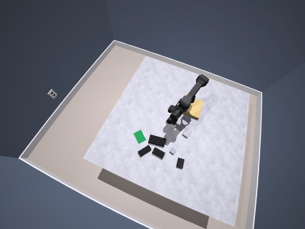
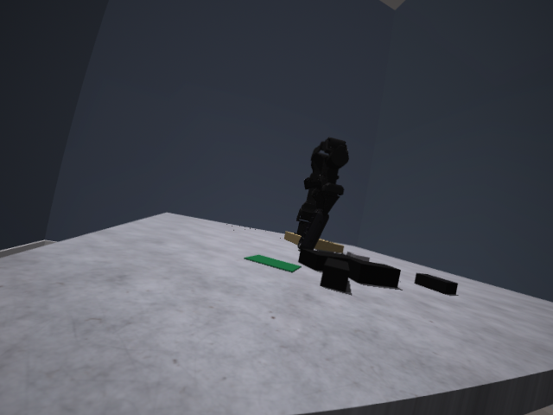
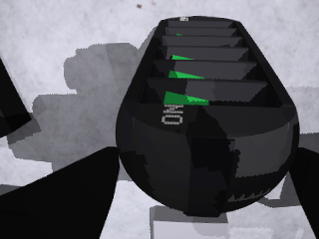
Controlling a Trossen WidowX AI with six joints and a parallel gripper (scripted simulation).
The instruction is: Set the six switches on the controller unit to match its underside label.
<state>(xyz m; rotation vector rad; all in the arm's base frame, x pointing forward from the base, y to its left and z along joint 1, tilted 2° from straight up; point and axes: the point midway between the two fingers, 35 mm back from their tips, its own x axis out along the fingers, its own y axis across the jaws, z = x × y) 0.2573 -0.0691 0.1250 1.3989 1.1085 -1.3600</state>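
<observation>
The light grey block is 160 mm to the left of my gripper tip, 120 mm below it and 40 mm ahead of it. Also, from my gripper tip: small grey cube 240 mm ahead, 120 mm below, 90 mm to the left; flat green plate 240 mm ahead, 220 mm to the right, 130 mm below.
</observation>
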